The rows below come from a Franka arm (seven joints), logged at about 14 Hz.
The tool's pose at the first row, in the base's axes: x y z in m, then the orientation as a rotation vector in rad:
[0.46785 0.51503 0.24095 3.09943 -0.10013 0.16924]
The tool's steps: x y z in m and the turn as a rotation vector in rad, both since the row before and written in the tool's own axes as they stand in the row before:
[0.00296 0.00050 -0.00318 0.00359 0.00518 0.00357]
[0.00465 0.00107 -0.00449 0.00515 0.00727 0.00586]
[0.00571 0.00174 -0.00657 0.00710 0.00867 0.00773]
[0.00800 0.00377 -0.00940 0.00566 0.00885 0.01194]
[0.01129 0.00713 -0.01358 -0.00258 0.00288 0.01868]
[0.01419 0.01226 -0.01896 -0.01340 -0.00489 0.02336]
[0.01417 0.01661 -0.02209 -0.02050 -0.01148 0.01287]
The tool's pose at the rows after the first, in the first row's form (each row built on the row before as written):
[0.47041 0.51447 0.24445 3.10240 -0.10533 0.17775]
[0.47444 0.51326 0.24947 3.10662 -0.11396 0.18975]
[0.47917 0.51132 0.25673 3.11252 -0.12539 0.20425]
[0.48555 0.50717 0.26715 3.11683 -0.14353 0.21898]
[0.49414 0.49932 0.28223 3.11363 -0.17281 0.22338]
[0.50405 0.48603 0.30311 3.10054 -0.20996 0.21409]
[0.51272 0.46849 0.32723 3.08158 -0.23097 0.19325]

